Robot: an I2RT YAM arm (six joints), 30 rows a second.
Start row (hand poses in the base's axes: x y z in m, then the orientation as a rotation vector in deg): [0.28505, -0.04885, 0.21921, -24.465, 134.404, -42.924]
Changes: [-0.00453, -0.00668, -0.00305, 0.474, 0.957, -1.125]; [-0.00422, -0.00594, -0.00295, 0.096, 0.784, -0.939]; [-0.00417, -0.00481, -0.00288, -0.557, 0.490, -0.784]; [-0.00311, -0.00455, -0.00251, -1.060, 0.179, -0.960]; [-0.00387, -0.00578, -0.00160, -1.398, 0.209, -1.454]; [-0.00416, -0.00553, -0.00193, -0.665, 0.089, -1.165]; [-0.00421, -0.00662, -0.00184, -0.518, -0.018, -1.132]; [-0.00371, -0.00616, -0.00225, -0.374, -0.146, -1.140]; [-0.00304, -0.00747, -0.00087, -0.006, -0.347, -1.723]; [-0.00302, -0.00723, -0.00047, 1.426, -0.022, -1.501]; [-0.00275, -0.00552, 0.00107, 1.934, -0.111, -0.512]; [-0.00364, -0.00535, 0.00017, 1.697, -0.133, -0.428]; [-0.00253, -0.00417, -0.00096, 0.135, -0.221, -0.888]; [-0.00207, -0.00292, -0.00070, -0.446, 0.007, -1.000]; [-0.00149, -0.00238, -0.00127, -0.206, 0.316, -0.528]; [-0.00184, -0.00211, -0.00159, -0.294, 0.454, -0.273]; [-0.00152, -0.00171, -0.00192, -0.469, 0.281, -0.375]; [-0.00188, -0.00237, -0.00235, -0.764, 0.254, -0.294]
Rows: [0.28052, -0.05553, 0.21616, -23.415, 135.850, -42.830]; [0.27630, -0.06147, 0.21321, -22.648, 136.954, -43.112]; [0.27213, -0.06628, 0.21033, -22.187, 137.535, -44.133]; [0.26902, -0.07083, 0.20782, -21.570, 137.730, -45.859]; [0.26515, -0.07661, 0.20622, -20.512, 138.003, -48.223]; [0.26099, -0.08214, 0.20429, -19.440, 138.283, -49.558]; [0.25678, -0.08876, 0.20245, -18.290, 138.491, -50.694]; [0.25307, -0.09492, 0.20020, -17.005, 138.625, -51.648]; [0.25003, -0.10239, 0.19933, -14.782, 138.902, -52.386]; [0.24701, -0.10962, 0.19886, -12.458, 139.940, -51.272]; [0.24426, -0.11514, 0.19993, -11.090, 140.749, -49.078]; [0.24062, -0.12049, 0.20010, -9.897, 141.388, -47.131]; [0.23809, -0.12466, 0.19914, -8.664, 141.475, -47.312]; [0.23602, -0.12758, 0.19844, -7.602, 141.576, -48.289]; [0.23453, -0.12996, 0.19717, -7.170, 141.928, -48.809]; [0.23269, -0.13207, 0.19558, -7.144, 142.305, -49.353]; [0.23117, -0.13378, 0.19366, -6.973, 142.475, -50.135]; [0.22929, -0.13615, 0.19131, -6.989, 142.473, -51.251]
